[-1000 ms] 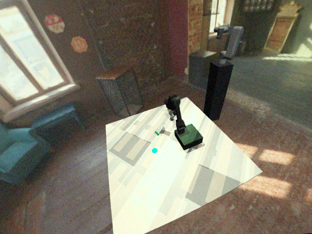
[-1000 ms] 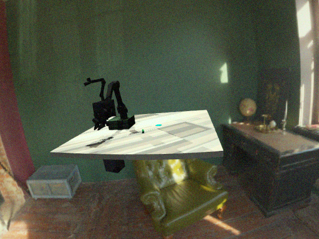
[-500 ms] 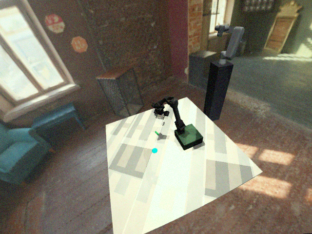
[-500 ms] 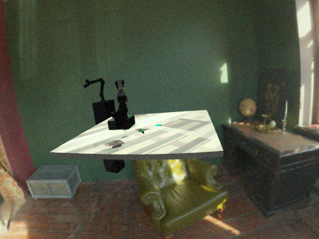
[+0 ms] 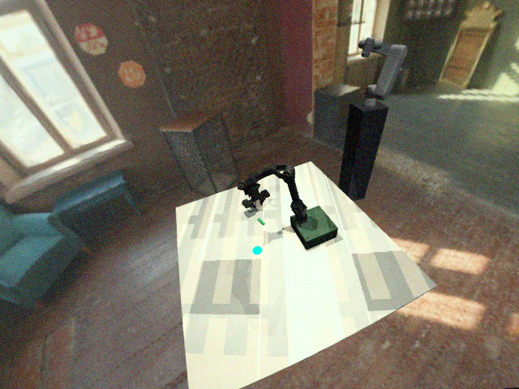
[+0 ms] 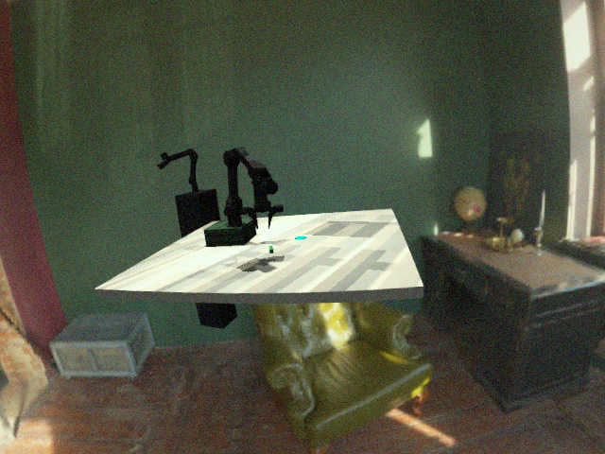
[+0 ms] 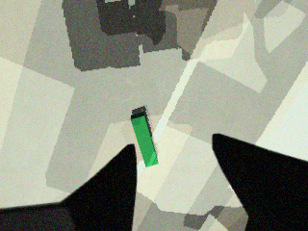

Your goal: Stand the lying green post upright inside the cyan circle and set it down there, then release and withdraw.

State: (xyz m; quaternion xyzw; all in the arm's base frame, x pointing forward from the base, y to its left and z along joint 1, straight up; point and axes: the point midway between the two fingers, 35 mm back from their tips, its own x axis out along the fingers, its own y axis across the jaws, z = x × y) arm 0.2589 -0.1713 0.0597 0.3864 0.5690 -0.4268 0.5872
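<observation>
Now: gripper tip 50 mm to the right of the green post and 110 mm above it. Also, from my gripper tip: cyan circle (60 mm ahead, 270 mm to the left, 120 mm below).
</observation>
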